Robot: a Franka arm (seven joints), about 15 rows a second.
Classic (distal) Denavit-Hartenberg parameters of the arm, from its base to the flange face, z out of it. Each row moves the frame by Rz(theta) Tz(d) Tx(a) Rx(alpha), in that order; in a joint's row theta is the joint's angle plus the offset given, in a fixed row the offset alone. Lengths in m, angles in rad.
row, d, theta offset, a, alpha
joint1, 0.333, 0, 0, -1.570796
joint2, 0, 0, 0, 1.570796
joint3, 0.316, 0, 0.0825, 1.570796
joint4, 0, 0, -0.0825, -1.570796
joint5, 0.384, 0, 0, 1.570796
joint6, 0, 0, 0.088, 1.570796
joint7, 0.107, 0, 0, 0
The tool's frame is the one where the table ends.
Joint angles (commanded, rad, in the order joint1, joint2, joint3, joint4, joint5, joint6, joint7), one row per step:
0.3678, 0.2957, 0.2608, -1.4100, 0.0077, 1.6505, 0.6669
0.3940, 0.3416, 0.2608, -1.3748, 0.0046, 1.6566, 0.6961
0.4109, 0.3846, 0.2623, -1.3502, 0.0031, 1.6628, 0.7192
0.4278, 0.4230, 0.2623, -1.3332, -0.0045, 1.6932, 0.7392
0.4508, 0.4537, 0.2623, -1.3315, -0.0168, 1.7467, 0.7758
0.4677, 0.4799, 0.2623, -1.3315, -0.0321, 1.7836, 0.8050
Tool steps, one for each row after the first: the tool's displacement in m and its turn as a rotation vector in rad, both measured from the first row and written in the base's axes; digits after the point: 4 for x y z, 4 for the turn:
0.0025, 0.0180, -0.0119, 0.0021, 0.0087, -0.0058
0.0057, 0.0315, -0.0275, 0.0007, 0.0241, -0.0131
0.0098, 0.0448, -0.0422, 0.0062, 0.0182, -0.0196
0.0103, 0.0618, -0.0575, 0.0154, -0.0025, -0.0361
0.0104, 0.0739, -0.0722, 0.0143, -0.0153, -0.0484

